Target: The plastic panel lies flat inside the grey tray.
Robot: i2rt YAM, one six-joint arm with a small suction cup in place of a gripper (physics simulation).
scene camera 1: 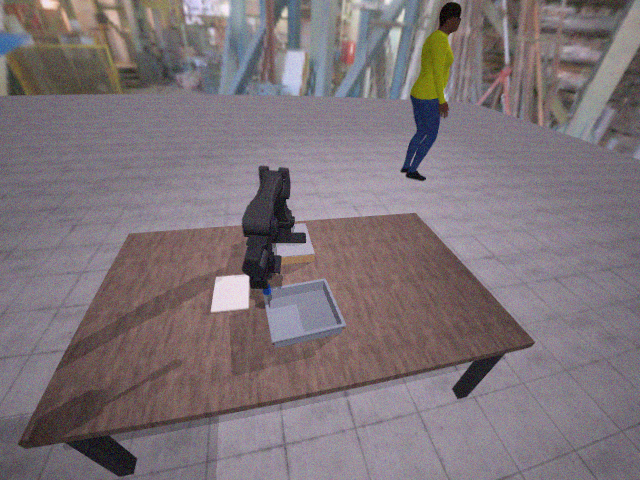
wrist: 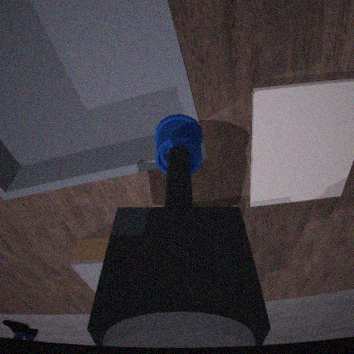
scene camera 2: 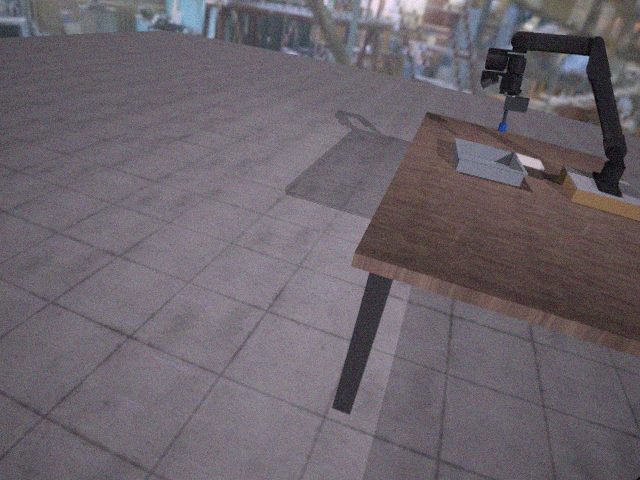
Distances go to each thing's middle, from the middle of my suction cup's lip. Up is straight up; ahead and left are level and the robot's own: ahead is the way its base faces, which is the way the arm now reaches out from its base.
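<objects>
My suction cup is 12 cm above the white plastic panel (scene camera 1: pixel 230 293), and it is also 10 cm past the panel and 15 cm to the left of it. There is the grey tray (scene camera 1: pixel 300 312) as well, which I find 10 cm below my suction cup, 12 cm to the left of it and 1 cm ahead of it.
</objects>
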